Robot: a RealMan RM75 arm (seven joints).
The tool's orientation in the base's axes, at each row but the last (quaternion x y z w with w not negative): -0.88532, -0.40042, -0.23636, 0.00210; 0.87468, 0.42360, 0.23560, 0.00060; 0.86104, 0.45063, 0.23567, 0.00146; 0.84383, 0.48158, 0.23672, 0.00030; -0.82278, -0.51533, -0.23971, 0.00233; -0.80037, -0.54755, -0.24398, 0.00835; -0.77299, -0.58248, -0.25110, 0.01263
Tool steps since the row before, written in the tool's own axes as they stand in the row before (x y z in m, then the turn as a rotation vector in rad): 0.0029, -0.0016, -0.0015, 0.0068, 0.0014, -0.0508; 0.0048, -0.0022, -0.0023, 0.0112, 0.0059, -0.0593; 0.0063, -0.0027, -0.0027, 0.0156, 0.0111, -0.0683; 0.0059, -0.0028, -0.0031, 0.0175, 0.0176, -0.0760; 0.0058, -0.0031, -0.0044, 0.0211, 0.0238, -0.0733; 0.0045, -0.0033, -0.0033, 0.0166, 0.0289, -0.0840; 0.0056, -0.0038, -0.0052, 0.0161, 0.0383, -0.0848
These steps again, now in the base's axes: -0.0001, 0.0029, 0.0023, -0.0163, -0.0059, 0.0482; 0.0000, 0.0045, 0.0036, -0.0142, -0.0073, 0.0585; -0.0002, 0.0059, 0.0044, -0.0117, -0.0088, 0.0694; -0.0010, 0.0056, 0.0045, -0.0087, -0.0125, 0.0785; -0.0023, 0.0053, 0.0054, -0.0011, -0.0117, 0.0790; -0.0029, 0.0043, 0.0039, -0.0019, -0.0207, 0.0880; -0.0043, 0.0046, 0.0058, 0.0062, -0.0244, 0.0910
